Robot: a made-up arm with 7 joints. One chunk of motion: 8 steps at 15 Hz.
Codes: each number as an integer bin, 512 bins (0 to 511) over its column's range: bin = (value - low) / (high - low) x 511, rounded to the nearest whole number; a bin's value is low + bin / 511 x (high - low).
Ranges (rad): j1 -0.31..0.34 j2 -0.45..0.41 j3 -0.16..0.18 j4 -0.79..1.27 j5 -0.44..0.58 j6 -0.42..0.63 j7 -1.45..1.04
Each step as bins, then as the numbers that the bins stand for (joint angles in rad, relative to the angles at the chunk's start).
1 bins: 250 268 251 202 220 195 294
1 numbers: 0.0080 0.0010 0.0070 0.0243 -0.0009 -0.0193 -0.0174
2 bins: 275 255 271 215 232 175 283
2 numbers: 0.0398 -0.0208 0.0203 0.0767 0.0231 -0.0604 -0.0710
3 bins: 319 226 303 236 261 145 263
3 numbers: 0.0958 -0.0696 0.0416 0.1614 0.0810 -0.1221 -0.1685
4 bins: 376 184 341 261 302 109 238
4 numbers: 0.1683 -0.1403 0.0669 0.2622 0.1628 -0.1960 -0.2903
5 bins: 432 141 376 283 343 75 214
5 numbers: 0.2395 -0.2127 0.0902 0.3509 0.2447 -0.2659 -0.4072
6 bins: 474 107 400 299 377 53 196
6 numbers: 0.2929 -0.2699 0.1061 0.4154 0.3125 -0.3111 -0.4949
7 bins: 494 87 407 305 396 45 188
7 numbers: 0.3184 -0.3036 0.1108 0.4395 0.3505 -0.3275 -0.5339
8 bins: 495 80 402 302 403 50 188
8 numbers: 0.3196 -0.3154 0.1075 0.4275 0.3644 -0.3173 -0.5339
